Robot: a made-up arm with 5 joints.
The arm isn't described. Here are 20 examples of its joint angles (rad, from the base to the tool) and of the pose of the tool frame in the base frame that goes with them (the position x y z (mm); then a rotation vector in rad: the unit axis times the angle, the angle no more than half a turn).
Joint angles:
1: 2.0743 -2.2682 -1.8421 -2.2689 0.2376
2: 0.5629 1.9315 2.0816 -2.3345 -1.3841
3: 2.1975 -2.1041 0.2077 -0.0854 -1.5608
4: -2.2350 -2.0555 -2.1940 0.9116 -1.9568
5: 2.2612 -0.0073 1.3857 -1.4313 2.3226
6: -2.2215 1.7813 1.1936 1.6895 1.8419
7: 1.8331 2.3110 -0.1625 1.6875 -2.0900
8: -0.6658 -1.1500 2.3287 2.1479 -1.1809
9: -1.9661 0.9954 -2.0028 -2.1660 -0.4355
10: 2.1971 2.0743 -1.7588 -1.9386 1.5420
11: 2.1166 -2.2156 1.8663 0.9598 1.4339
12: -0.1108 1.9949 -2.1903 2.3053 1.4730
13: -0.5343 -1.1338 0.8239 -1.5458 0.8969
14: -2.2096 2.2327 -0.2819 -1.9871 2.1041
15: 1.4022 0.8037 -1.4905 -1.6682 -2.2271
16: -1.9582 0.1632 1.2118 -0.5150 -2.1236
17: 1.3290 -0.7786 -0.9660 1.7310 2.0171
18: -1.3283 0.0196 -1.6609 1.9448 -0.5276
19: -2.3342 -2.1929 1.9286 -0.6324 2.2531
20: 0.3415 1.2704 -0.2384 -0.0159 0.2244
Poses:
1: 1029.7 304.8 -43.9 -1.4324 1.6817 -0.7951
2: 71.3 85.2 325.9 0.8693 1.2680 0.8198
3: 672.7 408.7 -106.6 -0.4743 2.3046 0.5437
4: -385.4 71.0 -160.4 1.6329 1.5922 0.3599
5: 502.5 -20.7 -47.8 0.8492 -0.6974 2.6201
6: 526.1 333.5 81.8 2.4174 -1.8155 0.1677
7: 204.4 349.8 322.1 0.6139 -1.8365 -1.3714
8: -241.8 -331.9 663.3 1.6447 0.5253 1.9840
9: 329.6 -230.7 -165.2 1.6124 1.4859 1.2378
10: -243.4 460.4 438.7 -2.4469 -0.8391 0.9897
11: 770.6 678.7 -358.8 1.0942 0.6100 2.6704
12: 105.6 443.8 520.8 -1.8016 1.0112 -0.9925
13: 9.7 100.8 655.0 -1.9695 1.6529 0.0417
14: -272.5 258.0 347.7 1.7018 1.9158 -1.3533
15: 49.7 -405.5 212.0 0.1342 0.5431 2.1676
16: -359.7 -466.4 -117.2 0.5711 -0.1382 1.3733
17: 90.6 -78.9 386.3 -2.7231 -1.3793 -0.3531
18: -161.7 -57.8 -101.4 -0.6815 -2.5862 -1.5669
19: -90.1 514.2 -312.9 2.5037 -1.6556 -0.1669
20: -254.8 -571.7 215.2 1.0082 0.4906 -0.3499
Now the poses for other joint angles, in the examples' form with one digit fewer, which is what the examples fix.
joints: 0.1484 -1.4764 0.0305 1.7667 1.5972
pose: -473 -235 829 -1.887 -2.281 0.030
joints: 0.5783 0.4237 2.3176 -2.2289 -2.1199
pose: -9 -238 427 -0.162 1.721 0.042
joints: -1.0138 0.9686 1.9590 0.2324 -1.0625
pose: 61 -428 290 0.154 -0.354 2.771
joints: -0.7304 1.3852 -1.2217 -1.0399 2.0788
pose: 219 -414 98 -0.309 0.261 0.962
